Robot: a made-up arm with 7 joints. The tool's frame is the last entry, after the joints. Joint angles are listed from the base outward. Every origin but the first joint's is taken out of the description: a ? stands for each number. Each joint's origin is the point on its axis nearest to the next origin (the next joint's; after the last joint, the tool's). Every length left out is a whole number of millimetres.
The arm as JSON. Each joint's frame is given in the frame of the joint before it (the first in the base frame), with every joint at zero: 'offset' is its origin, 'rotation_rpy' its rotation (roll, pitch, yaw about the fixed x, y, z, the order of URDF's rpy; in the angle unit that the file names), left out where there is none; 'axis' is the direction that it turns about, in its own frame. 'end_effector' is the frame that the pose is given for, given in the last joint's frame.
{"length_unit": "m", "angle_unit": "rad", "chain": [
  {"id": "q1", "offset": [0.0, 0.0, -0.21], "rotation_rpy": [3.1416, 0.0, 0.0], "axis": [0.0, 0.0, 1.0]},
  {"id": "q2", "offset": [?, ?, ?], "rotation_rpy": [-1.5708, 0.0, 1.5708], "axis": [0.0, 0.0, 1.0]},
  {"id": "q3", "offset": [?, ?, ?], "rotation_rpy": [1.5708, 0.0, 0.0], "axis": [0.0, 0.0, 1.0]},
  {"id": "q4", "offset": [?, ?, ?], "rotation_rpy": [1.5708, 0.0, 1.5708], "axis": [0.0, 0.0, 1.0]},
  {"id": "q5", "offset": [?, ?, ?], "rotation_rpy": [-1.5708, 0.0, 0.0], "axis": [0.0, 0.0, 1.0]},
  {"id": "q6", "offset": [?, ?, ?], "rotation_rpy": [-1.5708, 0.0, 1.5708], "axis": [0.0, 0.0, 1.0]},
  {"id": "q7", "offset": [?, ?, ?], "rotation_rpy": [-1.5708, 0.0, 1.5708], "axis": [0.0, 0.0, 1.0]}
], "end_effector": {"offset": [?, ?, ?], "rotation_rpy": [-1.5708, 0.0, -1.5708]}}
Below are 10 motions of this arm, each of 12 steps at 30 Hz.
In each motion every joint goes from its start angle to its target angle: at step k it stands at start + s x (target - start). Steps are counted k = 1, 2, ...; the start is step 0. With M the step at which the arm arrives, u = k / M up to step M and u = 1 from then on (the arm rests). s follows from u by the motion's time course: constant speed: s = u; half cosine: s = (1 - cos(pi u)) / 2; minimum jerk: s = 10 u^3 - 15 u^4 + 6 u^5.
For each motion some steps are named. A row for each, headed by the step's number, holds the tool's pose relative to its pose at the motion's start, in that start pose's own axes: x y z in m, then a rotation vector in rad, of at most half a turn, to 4 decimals.
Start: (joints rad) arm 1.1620 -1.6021 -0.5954 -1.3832 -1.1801 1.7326 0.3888
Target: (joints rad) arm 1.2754 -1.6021 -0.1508 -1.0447 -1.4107 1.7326 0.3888
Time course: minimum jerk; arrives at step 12
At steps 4, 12:
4: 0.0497 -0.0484 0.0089 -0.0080 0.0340 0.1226
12: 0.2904 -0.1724 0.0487 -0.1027 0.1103 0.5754

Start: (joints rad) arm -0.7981 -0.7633 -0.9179 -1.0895 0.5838 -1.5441 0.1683
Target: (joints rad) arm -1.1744 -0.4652 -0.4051 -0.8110 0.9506 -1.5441 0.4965
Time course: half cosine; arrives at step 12
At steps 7, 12:
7: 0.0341 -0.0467 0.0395 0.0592 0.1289 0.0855
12: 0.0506 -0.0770 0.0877 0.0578 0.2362 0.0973

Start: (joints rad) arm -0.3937 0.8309 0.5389 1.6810 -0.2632 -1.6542 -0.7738
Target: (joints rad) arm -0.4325 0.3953 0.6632 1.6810 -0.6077 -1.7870 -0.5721
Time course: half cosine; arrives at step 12
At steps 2, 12:
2: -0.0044 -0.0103 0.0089 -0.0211 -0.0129 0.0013
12: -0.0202 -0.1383 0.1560 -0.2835 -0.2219 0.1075

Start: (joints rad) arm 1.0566 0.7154 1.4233 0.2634 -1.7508 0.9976 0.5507
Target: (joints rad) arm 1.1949 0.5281 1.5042 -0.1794 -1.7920 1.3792 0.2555
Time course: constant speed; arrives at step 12
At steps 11, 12:
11: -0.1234 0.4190 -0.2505 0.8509 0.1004 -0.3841
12: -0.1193 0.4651 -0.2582 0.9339 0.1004 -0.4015

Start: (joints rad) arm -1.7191 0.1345 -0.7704 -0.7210 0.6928 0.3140 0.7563
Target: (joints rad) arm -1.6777 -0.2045 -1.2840 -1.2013 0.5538 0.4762 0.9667
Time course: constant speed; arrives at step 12
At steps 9, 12:
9: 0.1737 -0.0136 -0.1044 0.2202 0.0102 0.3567
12: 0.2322 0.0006 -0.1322 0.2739 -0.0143 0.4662

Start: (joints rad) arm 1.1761 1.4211 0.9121 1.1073 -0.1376 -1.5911 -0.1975
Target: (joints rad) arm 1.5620 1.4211 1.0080 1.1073 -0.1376 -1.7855 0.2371
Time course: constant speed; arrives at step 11
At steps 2, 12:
2: 0.0312 -0.0341 0.0264 -0.0852 -0.1177 0.0340
12: 0.1516 -0.1260 0.1909 -0.4386 -0.6671 0.2421

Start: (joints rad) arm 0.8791 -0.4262 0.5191 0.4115 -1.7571 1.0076 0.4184
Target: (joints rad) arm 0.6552 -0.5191 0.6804 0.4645 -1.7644 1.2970 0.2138
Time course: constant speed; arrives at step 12
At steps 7, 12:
7: -0.0200 0.0333 -0.0905 0.2097 0.1215 -0.0391
12: -0.0360 0.0736 -0.1458 0.3655 0.2138 -0.0580

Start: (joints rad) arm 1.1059 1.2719 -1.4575 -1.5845 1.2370 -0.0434 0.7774
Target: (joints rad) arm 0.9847 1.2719 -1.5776 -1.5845 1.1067 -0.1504 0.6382
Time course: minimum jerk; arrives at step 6
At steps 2, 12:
2: 0.0102 -0.0119 0.0033 -0.0218 -0.0021 0.0223
12: 0.0484 -0.0564 0.0271 -0.1234 -0.0060 0.1031

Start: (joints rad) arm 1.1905 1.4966 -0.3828 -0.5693 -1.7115 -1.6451 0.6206
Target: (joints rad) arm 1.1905 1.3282 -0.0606 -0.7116 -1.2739 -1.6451 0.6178
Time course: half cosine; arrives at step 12
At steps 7, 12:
7: -0.0442 0.0791 0.1153 -0.0519 0.3969 -0.1750
12: -0.0549 0.1347 0.1737 -0.0534 0.6174 -0.2996

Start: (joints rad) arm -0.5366 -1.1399 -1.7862 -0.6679 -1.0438 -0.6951 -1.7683
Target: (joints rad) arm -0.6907 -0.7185 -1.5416 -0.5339 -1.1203 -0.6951 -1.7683
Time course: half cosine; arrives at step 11
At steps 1, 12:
1: 0.0032 0.0008 -0.0001 -0.0010 -0.0029 0.0072
12: 0.1153 0.0374 -0.0066 -0.0626 -0.0780 0.3382

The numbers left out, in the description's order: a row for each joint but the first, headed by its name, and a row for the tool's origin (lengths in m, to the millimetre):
q2: 0.089 0.048 0.0
q3: 0.158 -0.041 0.0
q4: 0.104 0.03 0.0
q5: 0.027 -0.022 0.0
q6: 0.259 0.082 0.0
q7: -0.446 -0.112 0.0
tool: -0.13 -0.007 0.0

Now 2 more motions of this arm.
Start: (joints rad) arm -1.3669 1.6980 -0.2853 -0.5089 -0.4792 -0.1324 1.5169
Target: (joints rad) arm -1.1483 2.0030 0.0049 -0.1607 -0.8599 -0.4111 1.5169
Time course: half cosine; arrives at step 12
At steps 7, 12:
7: 0.1469 0.0083 0.0212 0.0236 0.0020 0.2795
12: 0.2544 0.0314 0.0174 0.0597 0.0181 0.4820

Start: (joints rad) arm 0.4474 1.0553 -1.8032 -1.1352 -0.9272 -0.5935 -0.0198
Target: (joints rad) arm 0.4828 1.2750 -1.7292 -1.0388 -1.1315 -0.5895 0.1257
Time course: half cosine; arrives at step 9
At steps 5, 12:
5: 0.0631 0.0134 -0.0431 0.0966 -0.1781 0.1003
12: 0.1074 0.0299 -0.0663 0.1681 -0.3042 0.1608

